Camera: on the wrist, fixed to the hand. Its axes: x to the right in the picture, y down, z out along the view.
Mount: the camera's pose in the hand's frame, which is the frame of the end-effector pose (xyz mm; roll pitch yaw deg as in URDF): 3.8 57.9 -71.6 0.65 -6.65 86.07
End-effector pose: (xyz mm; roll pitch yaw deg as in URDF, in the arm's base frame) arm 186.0 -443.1 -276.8 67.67 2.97 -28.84
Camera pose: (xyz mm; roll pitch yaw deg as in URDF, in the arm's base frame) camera 233.1 -368.3 -250.7 23.68 -72.90 37.55
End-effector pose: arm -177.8 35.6 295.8 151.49 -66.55 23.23
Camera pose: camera -246.2 -11.9 335.3 -112.00 -12.13 -85.47
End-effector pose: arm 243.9 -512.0 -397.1 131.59 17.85 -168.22
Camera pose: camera 216.2 -533.2 -311.8 154.03 -37.69 121.61
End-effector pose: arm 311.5 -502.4 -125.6 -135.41 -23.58 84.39
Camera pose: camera 402.5 -512.0 -114.6 -141.83 43.31 25.29
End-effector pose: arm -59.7 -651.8 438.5 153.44 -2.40 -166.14
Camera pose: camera -64.5 -632.6 528.5 -178.67 -20.00 107.14
